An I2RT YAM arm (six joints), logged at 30 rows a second.
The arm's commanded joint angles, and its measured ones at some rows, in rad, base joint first. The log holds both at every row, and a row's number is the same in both.
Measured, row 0:
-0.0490 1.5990 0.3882 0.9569 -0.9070 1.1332
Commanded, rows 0 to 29:
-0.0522 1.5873 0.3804 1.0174 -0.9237 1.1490
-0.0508 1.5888 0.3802 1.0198 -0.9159 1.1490
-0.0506 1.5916 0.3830 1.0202 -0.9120 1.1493
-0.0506 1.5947 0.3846 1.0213 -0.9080 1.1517
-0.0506 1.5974 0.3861 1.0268 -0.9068 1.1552
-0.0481 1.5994 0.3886 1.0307 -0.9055 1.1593
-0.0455 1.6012 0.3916 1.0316 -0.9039 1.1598
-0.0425 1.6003 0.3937 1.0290 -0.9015 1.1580
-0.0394 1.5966 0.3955 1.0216 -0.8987 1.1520
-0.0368 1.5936 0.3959 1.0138 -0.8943 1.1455
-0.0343 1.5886 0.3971 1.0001 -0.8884 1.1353
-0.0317 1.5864 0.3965 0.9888 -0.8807 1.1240
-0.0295 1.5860 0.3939 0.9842 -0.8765 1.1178
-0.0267 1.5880 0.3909 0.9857 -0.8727 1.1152
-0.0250 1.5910 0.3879 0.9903 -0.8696 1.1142
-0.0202 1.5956 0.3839 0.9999 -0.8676 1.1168
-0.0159 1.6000 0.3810 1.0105 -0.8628 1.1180
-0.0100 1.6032 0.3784 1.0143 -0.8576 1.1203
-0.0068 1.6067 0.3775 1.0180 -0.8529 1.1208
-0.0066 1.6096 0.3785 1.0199 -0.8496 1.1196
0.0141 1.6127 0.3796 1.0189 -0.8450 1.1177
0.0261 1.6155 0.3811 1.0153 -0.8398 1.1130
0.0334 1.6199 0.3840 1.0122 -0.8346 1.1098
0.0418 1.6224 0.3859 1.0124 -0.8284 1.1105
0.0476 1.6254 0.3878 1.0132 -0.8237 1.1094
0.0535 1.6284 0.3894 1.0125 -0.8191 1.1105
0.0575 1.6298 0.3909 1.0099 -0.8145 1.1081
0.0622 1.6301 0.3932 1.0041 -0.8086 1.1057
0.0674 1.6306 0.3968 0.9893 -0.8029 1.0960
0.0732 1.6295 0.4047 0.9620 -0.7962 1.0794
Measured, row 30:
0.0235 1.6241 0.3836 0.9928 -0.8062 1.1244
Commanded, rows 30 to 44:
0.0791 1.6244 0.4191 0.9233 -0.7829 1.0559
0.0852 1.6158 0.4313 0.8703 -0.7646 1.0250
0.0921 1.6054 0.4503 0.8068 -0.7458 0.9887
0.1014 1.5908 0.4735 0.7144 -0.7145 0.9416
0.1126 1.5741 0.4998 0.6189 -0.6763 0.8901
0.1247 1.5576 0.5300 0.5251 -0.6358 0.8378
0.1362 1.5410 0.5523 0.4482 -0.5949 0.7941
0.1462 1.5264 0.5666 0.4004 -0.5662 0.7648
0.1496 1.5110 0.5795 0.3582 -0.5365 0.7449
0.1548 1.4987 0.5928 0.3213 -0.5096 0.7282
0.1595 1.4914 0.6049 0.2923 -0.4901 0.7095
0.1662 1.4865 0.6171 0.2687 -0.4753 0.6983
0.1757 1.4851 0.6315 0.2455 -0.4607 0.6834
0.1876 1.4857 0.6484 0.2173 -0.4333 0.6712
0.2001 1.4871 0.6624 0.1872 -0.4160 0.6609
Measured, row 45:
0.1604 1.5105 0.5934 0.3767 -0.5236 0.7666
